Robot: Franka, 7 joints.
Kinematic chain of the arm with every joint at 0, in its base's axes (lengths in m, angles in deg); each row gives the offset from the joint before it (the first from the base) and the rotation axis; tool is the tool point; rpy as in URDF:
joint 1: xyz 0 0 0.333 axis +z
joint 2: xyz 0 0 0 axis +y
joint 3: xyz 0 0 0.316 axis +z
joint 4: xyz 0.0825 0 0 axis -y
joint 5: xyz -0.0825 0 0.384 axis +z
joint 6: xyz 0 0 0 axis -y
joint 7: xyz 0.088 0 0 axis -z
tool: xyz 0 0 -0.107 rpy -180 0 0
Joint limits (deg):
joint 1: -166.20..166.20
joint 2: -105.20..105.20
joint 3: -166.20..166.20
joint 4: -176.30..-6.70
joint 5: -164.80..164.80
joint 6: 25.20..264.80
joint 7: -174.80..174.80
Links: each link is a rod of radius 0.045 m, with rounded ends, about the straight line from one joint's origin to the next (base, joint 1, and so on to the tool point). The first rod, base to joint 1, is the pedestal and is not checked.
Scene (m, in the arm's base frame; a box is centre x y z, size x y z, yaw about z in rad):
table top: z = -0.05
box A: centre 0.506 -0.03 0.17 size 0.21 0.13 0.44 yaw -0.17
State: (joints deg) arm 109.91 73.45 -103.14 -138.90 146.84 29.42 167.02
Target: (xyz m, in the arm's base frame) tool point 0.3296 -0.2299 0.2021
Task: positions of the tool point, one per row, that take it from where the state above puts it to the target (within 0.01 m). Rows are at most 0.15 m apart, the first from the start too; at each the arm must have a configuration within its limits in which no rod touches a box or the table.
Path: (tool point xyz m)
1: 0.3428 0.2733 0.2967
2: 0.2776 0.2350 0.1994
3: 0.1845 0.1983 0.1393
4: 0.0822 0.1599 0.1214
5: 0.1492 0.1360 0.1444
6: 0.2040 0.0989 0.1778
7: 0.2430 0.0529 0.2202
8: 0.2638 0.0032 0.2692
9: 0.2657 -0.0449 0.3223
10: 0.2497 -0.0866 0.3768
11: 0.2955 -0.1234 0.3441
12: 0.3272 -0.1716 0.2856
13: 0.3296 -0.2299 0.2021

